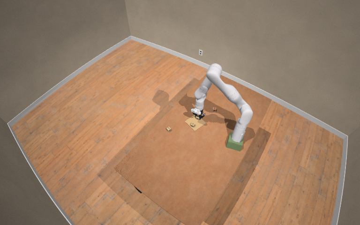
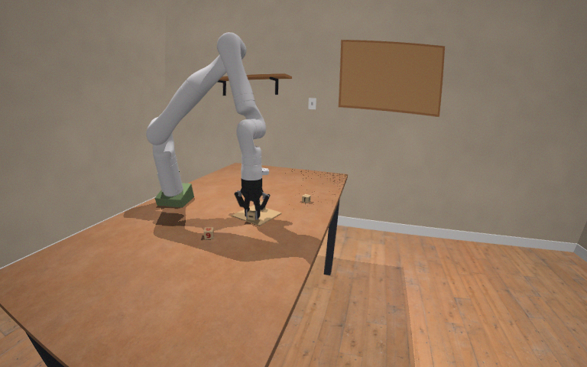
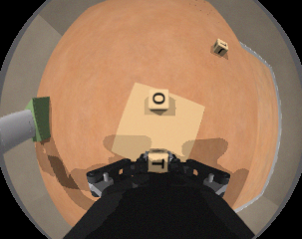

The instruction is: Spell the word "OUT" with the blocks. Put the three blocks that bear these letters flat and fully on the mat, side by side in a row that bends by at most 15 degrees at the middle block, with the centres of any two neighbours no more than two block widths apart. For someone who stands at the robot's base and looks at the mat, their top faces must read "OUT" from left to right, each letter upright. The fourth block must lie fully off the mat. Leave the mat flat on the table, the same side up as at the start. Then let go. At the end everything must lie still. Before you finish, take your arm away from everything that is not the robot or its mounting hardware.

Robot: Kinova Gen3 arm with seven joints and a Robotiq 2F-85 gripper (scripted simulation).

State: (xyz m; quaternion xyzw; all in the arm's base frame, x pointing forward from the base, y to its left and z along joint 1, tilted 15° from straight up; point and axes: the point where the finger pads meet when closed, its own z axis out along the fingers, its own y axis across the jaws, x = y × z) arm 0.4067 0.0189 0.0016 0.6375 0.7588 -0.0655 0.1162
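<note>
Right now my hand is 5 cm to the right of the tan mat, 2 cm above it and 1 cm past it. The rest, counted from my hand: letter block 9 cm to the left, 2 cm behind.
</note>
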